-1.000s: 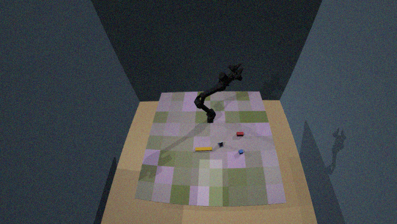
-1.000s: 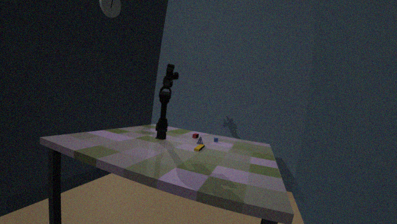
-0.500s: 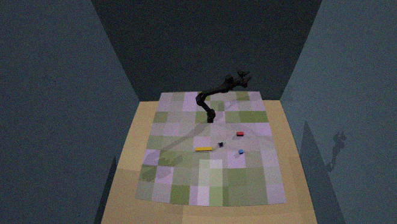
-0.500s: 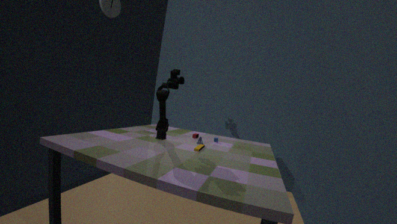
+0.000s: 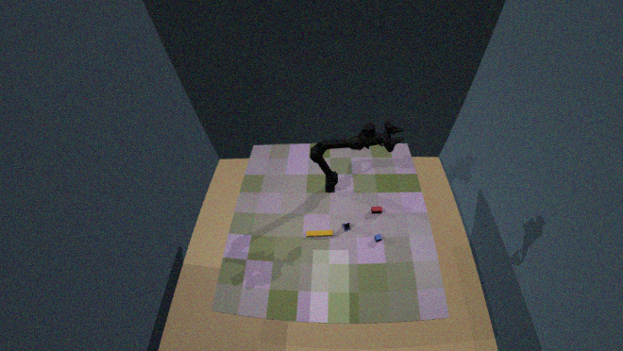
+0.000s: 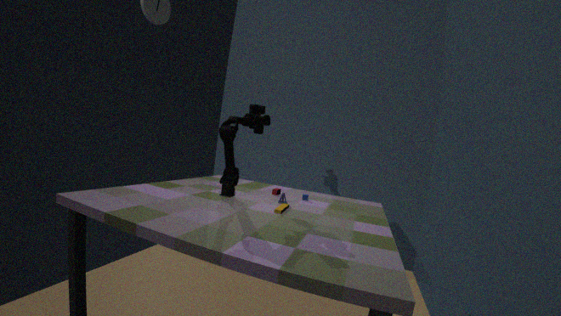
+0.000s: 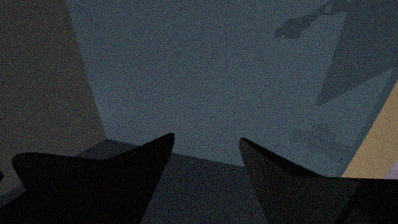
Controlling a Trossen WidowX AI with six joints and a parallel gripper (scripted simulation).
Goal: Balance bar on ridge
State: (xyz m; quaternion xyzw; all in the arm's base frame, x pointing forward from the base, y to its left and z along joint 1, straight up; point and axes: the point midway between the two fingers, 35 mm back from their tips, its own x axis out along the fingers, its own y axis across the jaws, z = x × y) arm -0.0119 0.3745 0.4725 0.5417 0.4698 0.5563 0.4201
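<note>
My gripper tip is 350 mm short of the yellow bar, 470 mm to the left of it and 470 mm above it. The rest, counted from my gripper tip: blue block 390 mm ahead, 120 mm to the right, 460 mm below; then red block 200 mm ahead, 110 mm to the right, 460 mm below.
</note>
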